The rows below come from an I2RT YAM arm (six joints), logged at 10 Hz.
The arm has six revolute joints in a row. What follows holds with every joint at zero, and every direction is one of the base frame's.
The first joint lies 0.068 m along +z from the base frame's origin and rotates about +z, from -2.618 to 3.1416 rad.
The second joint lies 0.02 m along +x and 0.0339 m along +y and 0.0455 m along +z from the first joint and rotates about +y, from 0 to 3.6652 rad.
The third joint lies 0.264 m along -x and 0.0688 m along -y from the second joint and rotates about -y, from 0 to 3.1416 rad.
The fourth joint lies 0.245 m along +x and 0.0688 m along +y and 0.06 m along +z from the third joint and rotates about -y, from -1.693 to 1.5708 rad.
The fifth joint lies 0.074 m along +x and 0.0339 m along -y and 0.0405 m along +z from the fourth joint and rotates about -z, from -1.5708 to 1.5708 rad.
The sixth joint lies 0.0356 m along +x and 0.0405 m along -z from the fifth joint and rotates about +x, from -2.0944 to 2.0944 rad.
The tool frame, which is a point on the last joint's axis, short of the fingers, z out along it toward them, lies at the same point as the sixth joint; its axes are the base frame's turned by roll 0, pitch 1.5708 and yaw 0 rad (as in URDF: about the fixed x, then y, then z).
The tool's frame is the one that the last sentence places.
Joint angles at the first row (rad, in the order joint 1, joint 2, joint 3, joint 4, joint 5, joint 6):
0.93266, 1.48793, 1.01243, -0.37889, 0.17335, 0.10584
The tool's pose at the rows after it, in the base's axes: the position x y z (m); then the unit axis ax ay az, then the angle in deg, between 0 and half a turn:
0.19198 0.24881 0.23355 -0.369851 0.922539 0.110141 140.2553
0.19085 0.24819 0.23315 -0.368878 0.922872 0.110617 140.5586
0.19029 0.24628 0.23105 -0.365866 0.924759 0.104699 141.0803
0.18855 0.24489 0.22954 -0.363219 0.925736 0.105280 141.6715
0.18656 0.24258 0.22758 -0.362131 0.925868 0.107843 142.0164
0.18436 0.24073 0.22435 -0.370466 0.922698 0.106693 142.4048
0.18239 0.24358 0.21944 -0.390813 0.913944 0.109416 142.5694
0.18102 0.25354 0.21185 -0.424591 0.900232 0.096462 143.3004
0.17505 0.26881 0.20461 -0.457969 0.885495 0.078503 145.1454
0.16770 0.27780 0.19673 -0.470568 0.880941 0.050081 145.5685
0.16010 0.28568 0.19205 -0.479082 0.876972 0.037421 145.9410
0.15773 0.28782 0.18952 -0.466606 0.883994 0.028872 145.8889
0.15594 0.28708 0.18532 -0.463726 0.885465 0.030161 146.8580
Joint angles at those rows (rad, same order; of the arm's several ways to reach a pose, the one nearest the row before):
0.93264, 1.48797, 1.00629, -0.37888, 0.16874, 0.10737
0.93419, 1.48491, 1.00323, -0.38349, 0.16721, 0.11199
0.93268, 1.48338, 0.99710, -0.39268, 0.17334, 0.11660
0.93418, 1.47878, 0.98944, -0.39882, 0.17030, 0.12576
0.93422, 1.46957, 0.97414, -0.39580, 0.16417, 0.13041
0.93571, 1.46345, 0.95729, -0.39119, 0.15803, 0.11669
0.94489, 1.47256, 0.94495, -0.36821, 0.14426, 0.08603
0.96787, 1.51545, 0.95862, -0.36047, 0.15031, 0.03543
1.01220, 1.57218, 0.99537, -0.38640, 0.16864, 0.00461
1.05220, 1.60755, 1.00626, -0.39878, 0.22538, 0.00461
1.08753, 1.63212, 1.01701, -0.40802, 0.25611, 0.01525
1.09985, 1.64285, 1.02007, -0.41414, 0.28372, 0.05043
1.10291, 1.64747, 1.01093, -0.41574, 0.27616, 0.06436

